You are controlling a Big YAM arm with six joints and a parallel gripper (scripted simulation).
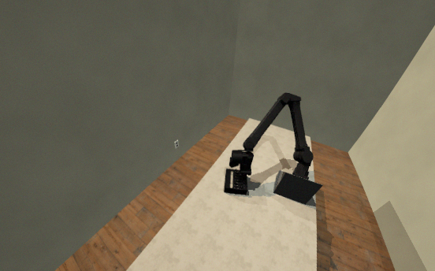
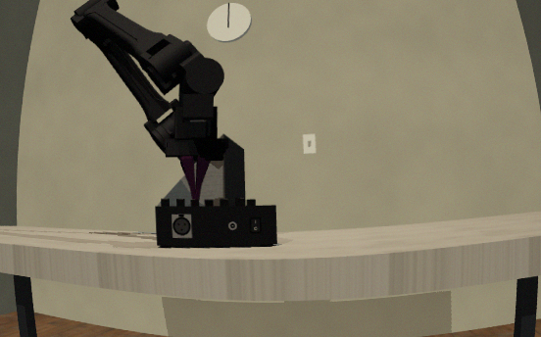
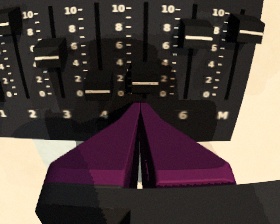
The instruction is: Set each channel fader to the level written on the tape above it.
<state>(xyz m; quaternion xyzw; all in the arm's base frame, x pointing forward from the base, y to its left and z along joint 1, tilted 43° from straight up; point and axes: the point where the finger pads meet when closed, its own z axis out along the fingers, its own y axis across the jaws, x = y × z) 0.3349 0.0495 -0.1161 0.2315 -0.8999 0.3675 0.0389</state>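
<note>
Right now my hand is 20 mm short of the channel 5 fader and 10 mm to the right of it. The rest, counted from my hand: channel 6 fader (50 mm ahead); then channel 4 fader (30 mm to the left, 10 mm ahead); then fader 3 (50 mm to the left, 10 mm ahead).
</note>
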